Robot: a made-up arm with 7 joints.
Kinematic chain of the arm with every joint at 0, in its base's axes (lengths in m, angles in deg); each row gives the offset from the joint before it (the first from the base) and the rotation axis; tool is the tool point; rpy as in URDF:
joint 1: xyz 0 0 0.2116 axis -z
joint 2: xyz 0 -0.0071 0.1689 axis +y
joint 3: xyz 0 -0.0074 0.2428 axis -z
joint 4: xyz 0 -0.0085 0.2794 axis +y
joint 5: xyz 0 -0.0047 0.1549 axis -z
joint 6: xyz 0 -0.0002 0.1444 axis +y
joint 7: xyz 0 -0.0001 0.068 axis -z
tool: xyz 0 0 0 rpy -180 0 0
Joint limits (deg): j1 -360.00..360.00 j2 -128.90..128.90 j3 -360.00..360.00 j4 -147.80..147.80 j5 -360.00..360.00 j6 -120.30..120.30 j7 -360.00..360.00
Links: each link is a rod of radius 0.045 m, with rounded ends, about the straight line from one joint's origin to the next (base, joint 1, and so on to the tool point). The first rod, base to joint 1, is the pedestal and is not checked.
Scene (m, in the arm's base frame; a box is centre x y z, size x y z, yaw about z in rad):
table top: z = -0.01
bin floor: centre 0.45 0.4 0 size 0.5 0.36 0.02 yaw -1.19
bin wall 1: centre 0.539 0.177 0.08 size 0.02 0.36 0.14 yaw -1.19
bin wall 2: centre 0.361 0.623 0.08 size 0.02 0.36 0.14 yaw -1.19
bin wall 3: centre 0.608 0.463 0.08 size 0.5 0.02 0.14 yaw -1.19
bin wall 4: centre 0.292 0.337 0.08 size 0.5 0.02 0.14 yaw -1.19
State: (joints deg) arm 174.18 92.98 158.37 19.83 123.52 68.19 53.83
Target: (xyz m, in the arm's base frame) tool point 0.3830 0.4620 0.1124
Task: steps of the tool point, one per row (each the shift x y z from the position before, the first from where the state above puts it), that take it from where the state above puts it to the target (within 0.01 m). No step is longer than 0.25 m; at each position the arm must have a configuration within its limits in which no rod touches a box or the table.
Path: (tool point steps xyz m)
1: -0.0068 0.1886 -0.0331
2: 0.0531 0.2018 -0.0376
3: 0.1216 0.1911 -0.0357
4: 0.1864 0.1509 -0.0281
5: 0.2328 0.0828 -0.0164
6: 0.2474 -0.0031 -0.0020
7: 0.2227 -0.0895 0.0124
8: 0.1629 -0.1570 0.0248
9: 0.0046 0.0078 -0.1006
10: -0.0046 -0.0079 -0.1039

